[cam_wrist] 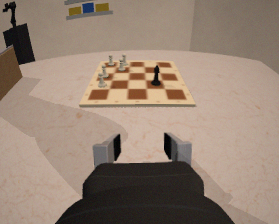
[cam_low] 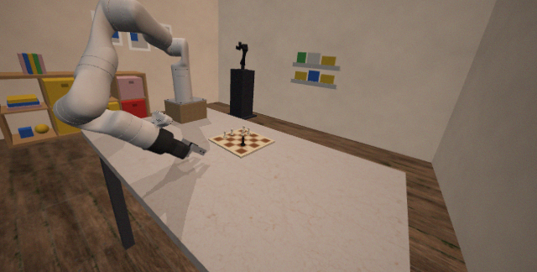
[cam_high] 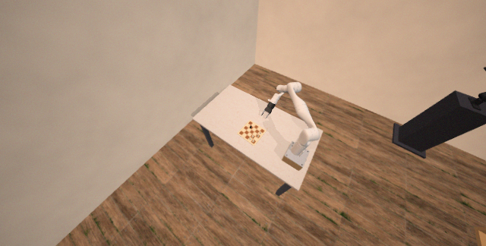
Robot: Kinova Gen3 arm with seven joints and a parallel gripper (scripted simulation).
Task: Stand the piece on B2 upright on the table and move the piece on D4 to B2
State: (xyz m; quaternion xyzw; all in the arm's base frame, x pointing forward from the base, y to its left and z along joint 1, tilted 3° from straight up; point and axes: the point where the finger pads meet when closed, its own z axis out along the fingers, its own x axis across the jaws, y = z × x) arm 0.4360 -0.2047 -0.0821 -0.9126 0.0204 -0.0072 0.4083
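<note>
The black piece is 190 mm to the left of my hand, 40 mm ahead of it and 20 mm below it. The rest, counted from my hand: chessboard 230 mm to the left, 40 mm below.
</note>
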